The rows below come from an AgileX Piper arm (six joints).
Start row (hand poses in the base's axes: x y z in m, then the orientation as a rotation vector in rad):
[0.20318, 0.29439, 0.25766, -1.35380, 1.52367, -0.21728]
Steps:
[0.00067, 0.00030, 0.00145, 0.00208, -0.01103, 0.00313]
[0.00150, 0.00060, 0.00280, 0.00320, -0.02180, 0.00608]
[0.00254, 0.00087, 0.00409, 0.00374, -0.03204, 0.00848]
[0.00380, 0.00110, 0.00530, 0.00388, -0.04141, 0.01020]
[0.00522, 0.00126, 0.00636, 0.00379, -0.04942, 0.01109]
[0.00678, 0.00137, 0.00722, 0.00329, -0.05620, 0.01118]
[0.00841, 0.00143, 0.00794, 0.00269, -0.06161, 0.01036]
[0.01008, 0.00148, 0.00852, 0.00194, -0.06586, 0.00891]
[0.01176, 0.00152, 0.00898, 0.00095, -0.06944, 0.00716]
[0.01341, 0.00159, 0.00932, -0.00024, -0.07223, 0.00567]
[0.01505, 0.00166, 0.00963, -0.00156, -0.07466, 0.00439]
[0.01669, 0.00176, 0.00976, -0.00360, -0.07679, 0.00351]
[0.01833, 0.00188, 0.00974, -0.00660, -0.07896, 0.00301]
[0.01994, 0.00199, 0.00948, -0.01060, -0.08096, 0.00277]
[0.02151, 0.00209, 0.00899, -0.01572, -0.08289, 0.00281]
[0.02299, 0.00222, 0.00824, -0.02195, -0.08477, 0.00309]
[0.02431, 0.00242, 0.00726, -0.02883, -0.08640, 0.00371]
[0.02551, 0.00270, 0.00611, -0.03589, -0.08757, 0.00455]
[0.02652, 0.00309, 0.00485, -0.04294, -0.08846, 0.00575]
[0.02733, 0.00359, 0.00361, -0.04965, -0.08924, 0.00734]
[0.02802, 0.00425, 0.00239, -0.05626, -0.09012, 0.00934]
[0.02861, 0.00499, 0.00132, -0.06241, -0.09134, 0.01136]
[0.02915, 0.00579, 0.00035, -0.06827, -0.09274, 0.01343]
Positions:
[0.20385, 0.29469, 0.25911, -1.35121, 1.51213, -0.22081]
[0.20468, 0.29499, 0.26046, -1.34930, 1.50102, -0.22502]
[0.20572, 0.29526, 0.26175, -1.34757, 1.49077, -0.22967]
[0.20698, 0.29549, 0.26296, -1.34590, 1.48176, -0.23448]
[0.20840, 0.29565, 0.26402, -1.34420, 1.47447, -0.23911]
[0.20996, 0.29576, 0.26488, -1.34259, 1.46880, -0.24376]
[0.21159, 0.29582, 0.26560, -1.34082, 1.46491, -0.24818]
[0.21326, 0.29587, 0.26618, -1.33905, 1.46244, -0.25237]
[0.21494, 0.29591, 0.26664, -1.33745, 1.46075, -0.25650]
[0.21659, 0.29598, 0.26698, -1.33644, 1.45955, -0.26012]
[0.21823, 0.29605, 0.26729, -1.33579, 1.45850, -0.26349]
[0.21987, 0.29615, 0.26742, -1.33608, 1.45747, -0.26699]
[0.22151, 0.29627, 0.26740, -1.33737, 1.45621, -0.27102]
[0.22312, 0.29638, 0.26714, -1.33968, 1.45496, -0.27558]
[0.22469, 0.29648, 0.26665, -1.34307, 1.45364, -0.28080]
[0.22617, 0.29661, 0.26590, -1.34751, 1.45225, -0.28672]
[0.22749, 0.29681, 0.26492, -1.35277, 1.45086, -0.29278]
[0.22869, 0.29709, 0.26377, -1.35846, 1.44969, -0.29857]
[0.22970, 0.29748, 0.26251, -1.36449, 1.44849, -0.30395]
[0.23051, 0.29798, 0.26127, -1.37058, 1.44707, -0.30876]
[0.23120, 0.29864, 0.26005, -1.37685, 1.44526, -0.31330]
[0.23179, 0.29938, 0.25898, -1.38267, 1.44311, -0.31767]
[0.23233, 0.30018, 0.25801, -1.38824, 1.44075, -0.32191]

